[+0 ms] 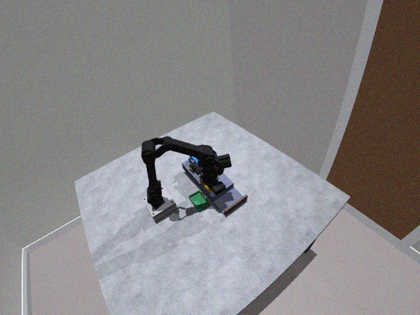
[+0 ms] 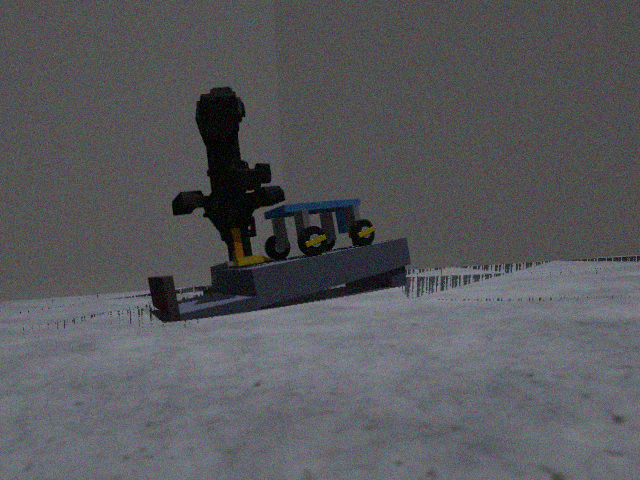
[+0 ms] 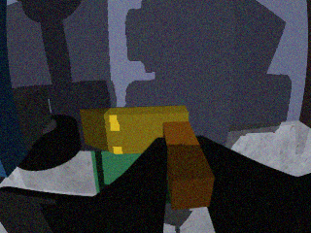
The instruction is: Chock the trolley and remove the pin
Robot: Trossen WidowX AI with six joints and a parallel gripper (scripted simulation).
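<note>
My gripper tip is 70 mm short of the red-headed stop pin, 230 mm to the right of it and 40 mm below it. From my gripper tip the other things lie so: green tray 70 mm behind, 30 mm to the left, 90 mm below; ramp 70 mm ahead, 110 mm to the left, 40 mm below; yellow chock 20 mm to the left, 10 mm below.
</note>
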